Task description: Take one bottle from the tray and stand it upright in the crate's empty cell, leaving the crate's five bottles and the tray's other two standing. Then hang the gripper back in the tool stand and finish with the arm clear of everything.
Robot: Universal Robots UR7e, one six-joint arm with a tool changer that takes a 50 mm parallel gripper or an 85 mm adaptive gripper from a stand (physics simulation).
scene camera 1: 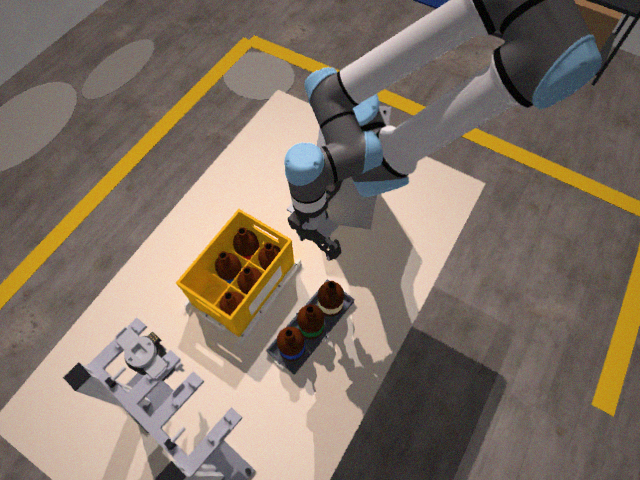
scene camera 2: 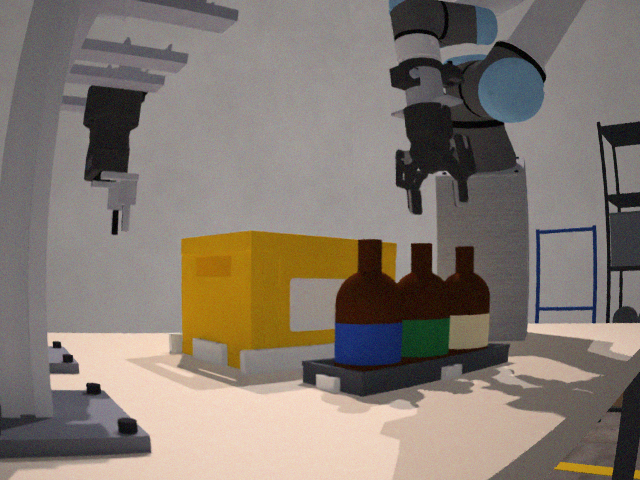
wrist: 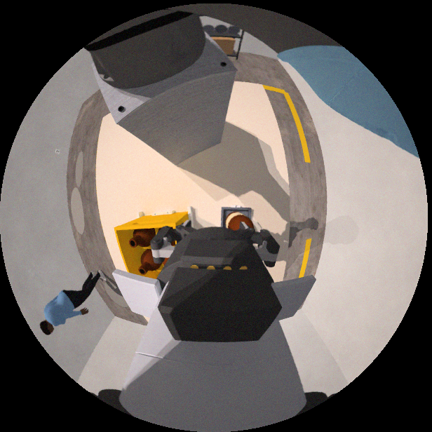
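Seen in the pictures: end effector, tool point: [scene camera 2: 425, 99]; arm's base, origin of the base link: [scene camera 2: 483, 165].
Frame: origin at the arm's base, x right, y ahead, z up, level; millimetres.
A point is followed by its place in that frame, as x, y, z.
Note:
My gripper [scene camera 1: 330, 249] [scene camera 2: 438, 204] [wrist: 215, 245] is open and empty, pointing down, above bottle-top height near the tray's cream-label end. In the tray [scene camera 1: 295, 366] {-209, 520, -345} [scene camera 2: 408, 380] {-222, 474, -342} [wrist: 223, 216], three brown bottles stand upright: cream-label [scene camera 1: 330, 295] {-184, 330, -226} [scene camera 2: 467, 330] {-202, 342, -299} [wrist: 240, 222], green-label [scene camera 1: 310, 319] {-183, 416, -225} [scene camera 2: 425, 335] {-202, 427, -297} and blue-label [scene camera 1: 290, 341] {-181, 496, -218} [scene camera 2: 368, 341] {-197, 512, -297}. The yellow crate [scene camera 1: 235, 322] {-34, 546, -219} [scene camera 2: 217, 304] {44, 560, -268} [wrist: 150, 222] holds five standing brown bottles; its empty cell [scene camera 1: 204, 283] {148, 505, -303} is at the left corner in scene camera 1. The tool stand [scene camera 1: 126, 403] {-48, 834, -7} [scene camera 2: 31, 206] {-244, 861, -191} is beyond the crate's far end from my gripper.
A parallel gripper [scene camera 2: 111, 136] hangs in the stand. The arm's grey pedestal [scene camera 2: 480, 258] {-38, 77, -194} [wrist: 175, 130] stands behind my gripper. A person [wrist: 62, 305] is in the wrist view, beyond the table. A blue frame [scene camera 2: 537, 279] and a dark shelf unit [scene camera 2: 605, 206] stand in the background.

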